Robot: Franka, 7 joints.
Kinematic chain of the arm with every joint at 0, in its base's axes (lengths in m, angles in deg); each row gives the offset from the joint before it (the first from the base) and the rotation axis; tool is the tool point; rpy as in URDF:
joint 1: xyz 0 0 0.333 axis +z
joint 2: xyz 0 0 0 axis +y
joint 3: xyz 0 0 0.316 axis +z
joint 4: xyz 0.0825 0 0 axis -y
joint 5: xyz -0.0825 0 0.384 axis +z
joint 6: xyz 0 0 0 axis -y
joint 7: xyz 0.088 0 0 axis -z
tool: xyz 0 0 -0.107 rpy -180 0 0
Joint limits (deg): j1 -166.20..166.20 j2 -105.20..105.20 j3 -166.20..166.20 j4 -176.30..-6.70 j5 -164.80..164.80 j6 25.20..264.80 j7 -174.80..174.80
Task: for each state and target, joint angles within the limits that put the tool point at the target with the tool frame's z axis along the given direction. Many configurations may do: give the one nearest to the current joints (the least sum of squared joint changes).
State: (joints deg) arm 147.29 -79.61 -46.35 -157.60 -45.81 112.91 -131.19
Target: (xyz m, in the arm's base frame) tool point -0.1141 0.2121 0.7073 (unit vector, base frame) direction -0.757 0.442 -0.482
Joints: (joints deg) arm 166.20 -76.31 -22.72 -143.98 -26.44 131.53 -131.19
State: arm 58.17 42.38 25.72 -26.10 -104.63 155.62 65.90
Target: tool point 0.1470 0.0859 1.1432 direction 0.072 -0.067 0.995
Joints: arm 22.02 3.29 -8.68 -6.83 -143.06 171.35 65.90
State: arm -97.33 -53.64 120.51 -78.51 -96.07 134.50 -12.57
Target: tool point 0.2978 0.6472 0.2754 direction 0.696 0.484 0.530
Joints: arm -64.16 -63.94 118.49 -94.27 -116.99 120.59 -12.57
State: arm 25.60 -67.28 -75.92 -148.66 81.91 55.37 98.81
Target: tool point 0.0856 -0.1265 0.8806 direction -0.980 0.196 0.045
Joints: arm 53.04 -62.44 -33.34 -110.23 103.69 43.14 98.81
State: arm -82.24 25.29 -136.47 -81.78 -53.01 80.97 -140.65
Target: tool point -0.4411 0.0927 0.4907 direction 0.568 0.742 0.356
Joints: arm -92.97 39.42 -95.38 -125.82 -63.27 76.17 -140.65
